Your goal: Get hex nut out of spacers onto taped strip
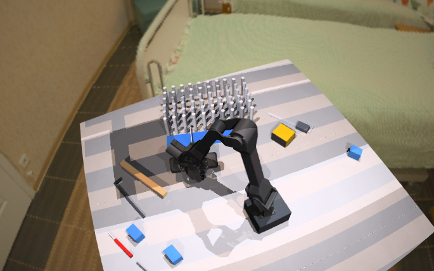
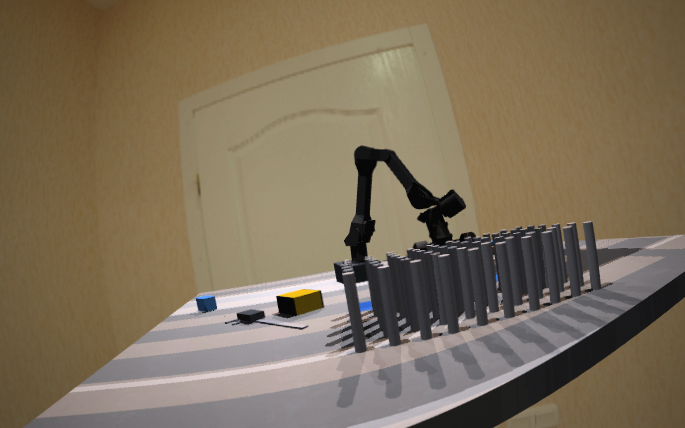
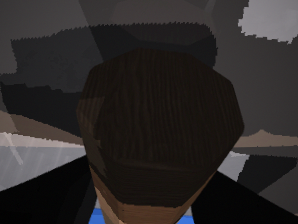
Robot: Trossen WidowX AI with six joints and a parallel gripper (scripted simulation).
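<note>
The brown-handled tool is 10 cm ahead of my gripper tip and 2 cm to the right of it. Round my gripper tip: blue taped strip (13 cm ahead, 11 cm to the right, 1 cm below); hex nut (20 cm ahead, 3 cm to the right, 1 cm below); red-handled tool (39 cm to the left, 26 cm behind).
</note>
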